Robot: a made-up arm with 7 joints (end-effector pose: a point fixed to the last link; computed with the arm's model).
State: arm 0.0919 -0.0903 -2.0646 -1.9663 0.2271 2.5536 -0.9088
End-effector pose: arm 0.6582 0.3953 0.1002 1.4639 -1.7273 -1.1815
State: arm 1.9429 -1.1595 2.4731 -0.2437 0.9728 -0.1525 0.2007
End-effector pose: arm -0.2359 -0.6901 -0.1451 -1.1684 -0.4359 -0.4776
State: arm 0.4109 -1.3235 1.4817 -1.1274 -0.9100 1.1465 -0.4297
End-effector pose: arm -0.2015 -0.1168 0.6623 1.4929 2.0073 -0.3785
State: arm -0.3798 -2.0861 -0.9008 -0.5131 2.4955 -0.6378 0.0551
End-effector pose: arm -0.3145 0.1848 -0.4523 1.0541 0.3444 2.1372
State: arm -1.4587 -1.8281 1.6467 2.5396 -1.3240 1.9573 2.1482
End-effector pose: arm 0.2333 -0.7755 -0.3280 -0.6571 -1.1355 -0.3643
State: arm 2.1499 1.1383 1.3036 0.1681 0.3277 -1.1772 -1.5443
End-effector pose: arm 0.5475 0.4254 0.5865 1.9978 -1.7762 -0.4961
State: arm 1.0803 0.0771 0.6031 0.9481 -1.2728 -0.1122 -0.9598
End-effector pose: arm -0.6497 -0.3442 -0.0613 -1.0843 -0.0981 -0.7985
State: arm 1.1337 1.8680 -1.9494 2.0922 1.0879 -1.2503 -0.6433
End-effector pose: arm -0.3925 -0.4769 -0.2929 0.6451 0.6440 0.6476
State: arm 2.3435 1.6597 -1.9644 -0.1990 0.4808 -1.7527 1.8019
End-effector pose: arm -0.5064 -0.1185 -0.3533 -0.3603 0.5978 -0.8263
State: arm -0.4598 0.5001 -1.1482 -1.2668 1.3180 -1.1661 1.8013
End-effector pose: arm 0.4654 -0.7252 -0.1968 -0.3035 2.2870 1.9619
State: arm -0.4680 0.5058 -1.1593 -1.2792 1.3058 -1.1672 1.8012
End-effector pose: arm 0.4746 -0.7203 -0.1793 -0.3324 2.3044 1.9382
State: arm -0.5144 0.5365 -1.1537 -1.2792 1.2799 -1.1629 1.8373
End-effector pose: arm 0.4844 -0.7259 -0.1549 -0.3430 2.3325 1.9033
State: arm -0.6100 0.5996 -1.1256 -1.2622 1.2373 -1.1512 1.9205
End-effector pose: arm 0.4897 -0.7471 -0.1222 -0.3214 2.3685 1.8546
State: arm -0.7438 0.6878 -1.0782 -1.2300 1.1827 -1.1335 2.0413
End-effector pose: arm 0.4825 -0.7828 -0.0864 -0.2631 2.3957 1.8014
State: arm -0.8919 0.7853 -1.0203 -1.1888 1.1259 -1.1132 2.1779
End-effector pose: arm 0.4589 -0.8258 -0.0578 -0.1794 2.3967 1.7605
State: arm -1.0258 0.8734 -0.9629 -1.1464 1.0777 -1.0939 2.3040
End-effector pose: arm 0.4260 -0.8650 -0.0451 -0.0957 2.3691 1.7444
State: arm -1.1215 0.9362 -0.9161 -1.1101 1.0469 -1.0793 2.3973
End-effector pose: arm 0.3970 -0.8922 -0.0491 -0.0332 2.3286 1.7525
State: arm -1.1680 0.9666 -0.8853 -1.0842 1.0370 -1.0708 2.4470
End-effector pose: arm 0.3804 -0.9058 -0.0631 0.0019 2.2926 1.7749
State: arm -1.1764 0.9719 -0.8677 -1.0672 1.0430 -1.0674 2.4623
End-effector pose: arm 0.3743 -0.9101 -0.0810 0.0183 2.2664 1.8029
